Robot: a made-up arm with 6 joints.
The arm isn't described. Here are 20 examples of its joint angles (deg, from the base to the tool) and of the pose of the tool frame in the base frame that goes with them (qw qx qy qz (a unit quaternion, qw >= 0); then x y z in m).
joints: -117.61 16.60 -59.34 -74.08 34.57 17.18
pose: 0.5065 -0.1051 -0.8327 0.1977 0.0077 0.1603 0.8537
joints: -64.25 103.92 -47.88 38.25 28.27 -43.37
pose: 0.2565 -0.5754 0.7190 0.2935 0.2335 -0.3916 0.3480
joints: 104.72 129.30 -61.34 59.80 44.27 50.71
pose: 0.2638 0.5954 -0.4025 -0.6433 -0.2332 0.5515 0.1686
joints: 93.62 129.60 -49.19 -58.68 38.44 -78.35
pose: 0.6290 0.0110 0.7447 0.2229 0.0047 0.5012 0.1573
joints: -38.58 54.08 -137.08 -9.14 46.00 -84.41
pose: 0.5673 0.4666 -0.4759 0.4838 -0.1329 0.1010 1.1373
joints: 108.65 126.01 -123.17 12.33 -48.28 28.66
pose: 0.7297 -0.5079 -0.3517 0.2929 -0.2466 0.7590 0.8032
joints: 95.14 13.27 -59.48 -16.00 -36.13 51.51
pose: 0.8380 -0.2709 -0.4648 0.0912 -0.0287 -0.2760 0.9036
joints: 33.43 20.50 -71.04 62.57 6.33 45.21
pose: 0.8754 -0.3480 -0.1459 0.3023 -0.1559 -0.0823 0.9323
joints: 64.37 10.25 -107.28 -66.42 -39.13 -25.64
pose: 0.2943 -0.0508 0.1505 -0.9424 -0.4113 -0.4918 0.8583
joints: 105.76 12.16 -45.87 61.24 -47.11 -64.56
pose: 0.7492 -0.6539 -0.0640 -0.0835 0.0991 -0.1065 0.7981
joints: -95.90 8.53 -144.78 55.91 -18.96 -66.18
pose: 0.3378 -0.0285 0.0658 0.9385 0.0373 0.9034 0.6737
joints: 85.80 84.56 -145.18 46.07 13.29 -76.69
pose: 0.5822 -0.6041 -0.3384 -0.4261 -0.0499 0.2541 1.2033
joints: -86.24 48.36 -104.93 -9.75 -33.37 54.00
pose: 0.1166 -0.4497 0.1909 -0.8647 -0.0261 0.2059 1.1546
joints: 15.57 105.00 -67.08 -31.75 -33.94 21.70
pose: 0.2693 -0.9481 0.0917 -0.1420 0.5908 0.2679 0.5903
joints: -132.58 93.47 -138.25 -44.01 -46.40 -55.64
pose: 0.9592 -0.0210 -0.2649 0.0962 -0.1632 -0.2765 1.1686
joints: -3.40 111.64 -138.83 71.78 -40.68 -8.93
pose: 0.7850 -0.3207 0.3213 -0.4216 0.5622 -0.1138 0.9890
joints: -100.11 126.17 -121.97 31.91 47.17 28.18
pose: 0.5583 -0.0616 0.8145 -0.1450 -0.1244 -0.7901 0.5817
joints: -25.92 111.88 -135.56 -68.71 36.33 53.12
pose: 0.0747 -0.5706 0.7075 -0.4102 0.5495 -0.3014 0.9538
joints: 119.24 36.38 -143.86 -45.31 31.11 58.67
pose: 0.9048 -0.2901 -0.2407 0.1983 0.2673 -0.4427 1.0568
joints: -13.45 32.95 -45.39 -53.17 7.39 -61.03
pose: 0.6476 0.6255 -0.1882 0.3925 0.0700 0.0068 0.7674
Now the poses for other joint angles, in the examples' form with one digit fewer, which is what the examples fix.
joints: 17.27 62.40 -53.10 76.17 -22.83 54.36
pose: 0.911 -0.118 0.347 0.191 0.302 0.035 0.731
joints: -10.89 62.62 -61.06 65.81 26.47 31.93
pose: 0.779 -0.409 0.409 0.243 0.310 -0.005 0.772
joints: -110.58 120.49 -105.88 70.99 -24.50 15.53
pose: 0.379 0.203 0.595 -0.679 -0.378 -0.689 0.626
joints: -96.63 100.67 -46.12 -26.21 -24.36 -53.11
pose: 0.361 0.624 -0.687 -0.088 -0.040 -0.536 0.429
